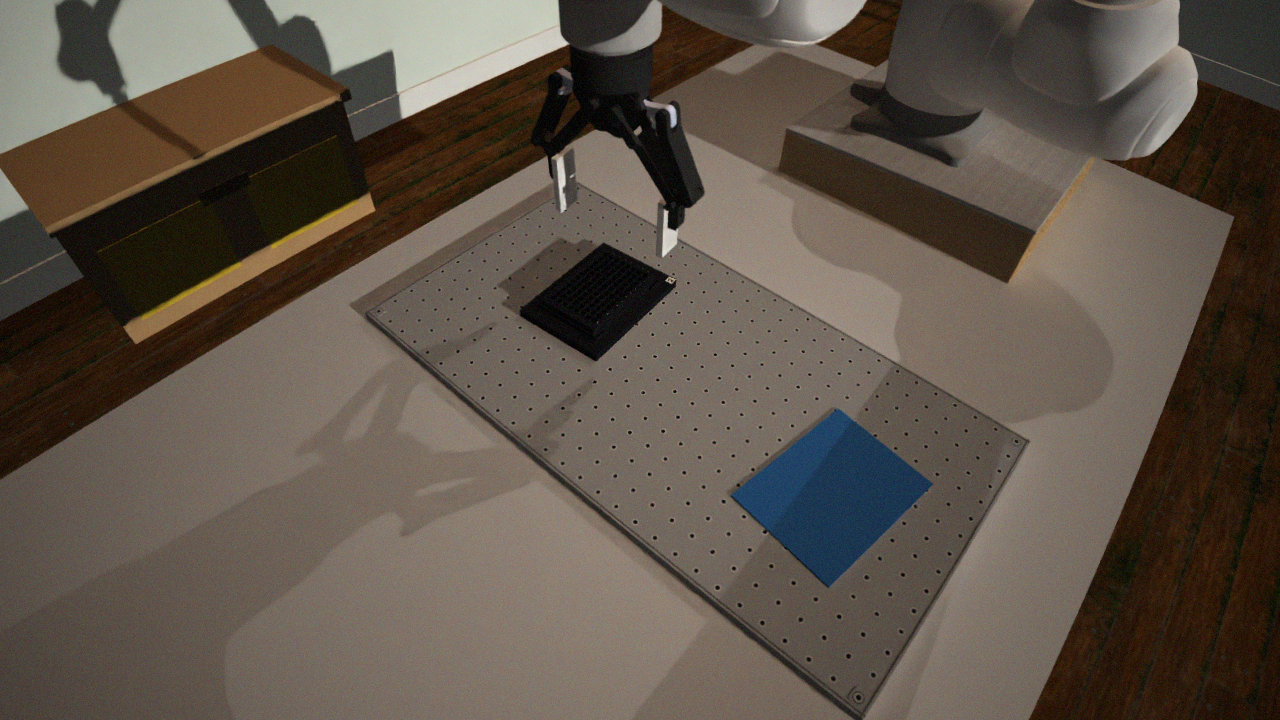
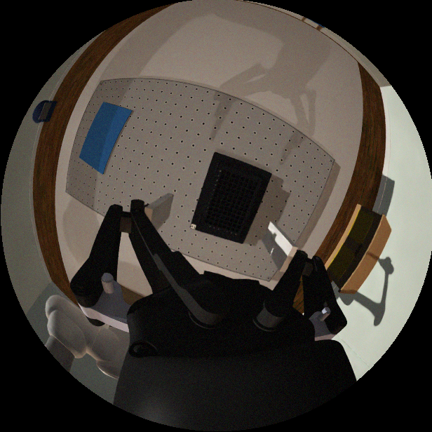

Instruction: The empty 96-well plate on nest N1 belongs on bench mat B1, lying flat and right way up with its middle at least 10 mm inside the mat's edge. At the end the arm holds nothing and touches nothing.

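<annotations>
Black nest N1 (image 1: 573, 335), (image 2: 233, 162): same spot. My gripper (image 1: 667, 158), (image 2: 110, 236): visible in both images, same spot.
</annotations>
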